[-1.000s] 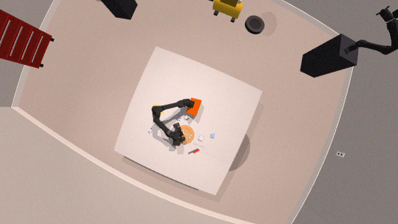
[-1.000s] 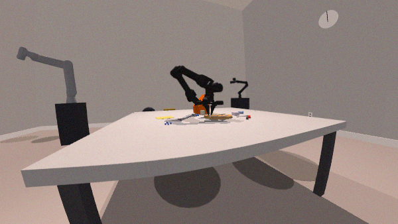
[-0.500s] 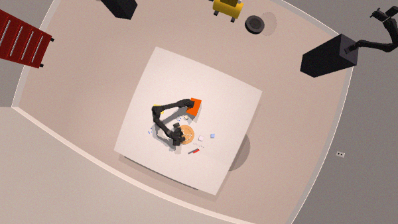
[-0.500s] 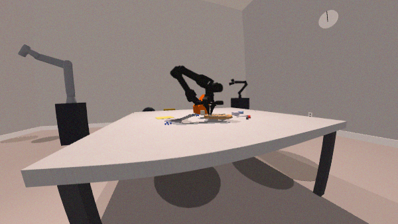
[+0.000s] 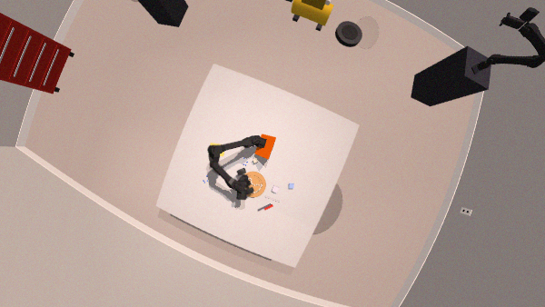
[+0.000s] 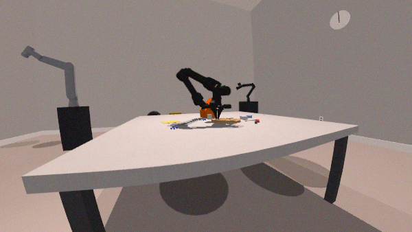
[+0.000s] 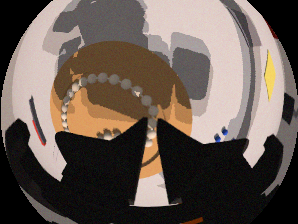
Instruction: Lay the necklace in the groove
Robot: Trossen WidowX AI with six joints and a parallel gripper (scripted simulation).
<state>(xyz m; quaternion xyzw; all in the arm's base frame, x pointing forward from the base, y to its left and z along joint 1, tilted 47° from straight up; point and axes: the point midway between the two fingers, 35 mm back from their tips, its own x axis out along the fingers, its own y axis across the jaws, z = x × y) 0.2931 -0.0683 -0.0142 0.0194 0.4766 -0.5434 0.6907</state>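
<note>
The round tan bead board is 50 mm to the left of my gripper tip, 30 mm ahead of it and 10 mm below it. Also, from my gripper tip: tool (210 mm to the left, 170 mm ahead, 10 mm below); yellow pad (300 mm to the right, 140 mm behind, 10 mm below); white square (230 mm to the left, 10 mm ahead).
</note>
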